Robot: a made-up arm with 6 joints.
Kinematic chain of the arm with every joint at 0, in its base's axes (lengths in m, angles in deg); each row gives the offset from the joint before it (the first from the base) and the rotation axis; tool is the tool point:
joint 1: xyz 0 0 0.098 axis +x
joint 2: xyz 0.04 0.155 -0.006 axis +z
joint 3: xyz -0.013 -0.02 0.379 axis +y
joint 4: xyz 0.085 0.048 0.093 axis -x
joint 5: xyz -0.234 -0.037 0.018 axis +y
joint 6: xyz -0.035 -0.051 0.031 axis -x
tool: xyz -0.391 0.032 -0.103
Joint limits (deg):
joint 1: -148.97..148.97
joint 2: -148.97..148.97
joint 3: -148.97..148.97
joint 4: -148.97..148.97
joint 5: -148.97..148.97
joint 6: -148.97..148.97
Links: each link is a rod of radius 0.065 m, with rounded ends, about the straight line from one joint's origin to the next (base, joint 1, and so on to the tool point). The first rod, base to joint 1, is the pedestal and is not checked.
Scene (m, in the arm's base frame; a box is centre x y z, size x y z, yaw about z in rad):
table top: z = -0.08
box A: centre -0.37 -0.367 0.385 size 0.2 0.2 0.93 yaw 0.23
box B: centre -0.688 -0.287 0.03 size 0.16 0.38 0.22 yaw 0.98
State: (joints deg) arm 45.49 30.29 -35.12 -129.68 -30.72 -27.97
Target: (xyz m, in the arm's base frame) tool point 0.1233 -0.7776 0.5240
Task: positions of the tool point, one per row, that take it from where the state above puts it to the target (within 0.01 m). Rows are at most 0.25 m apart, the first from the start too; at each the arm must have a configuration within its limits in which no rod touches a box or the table.
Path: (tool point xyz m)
1: -0.5480 -0.1309 0.5339
2: -0.4826 -0.1170 0.7125
3: -0.3614 -0.1241 0.8548
4: -0.2050 -0.1569 0.9423
5: -0.0959 -0.2427 0.9561
6: 0.0205 -0.3075 0.9382
7: 0.0524 -0.5039 0.8379
8: 0.0871 -0.6632 0.6953
9: 0.1233 -0.7776 0.5239

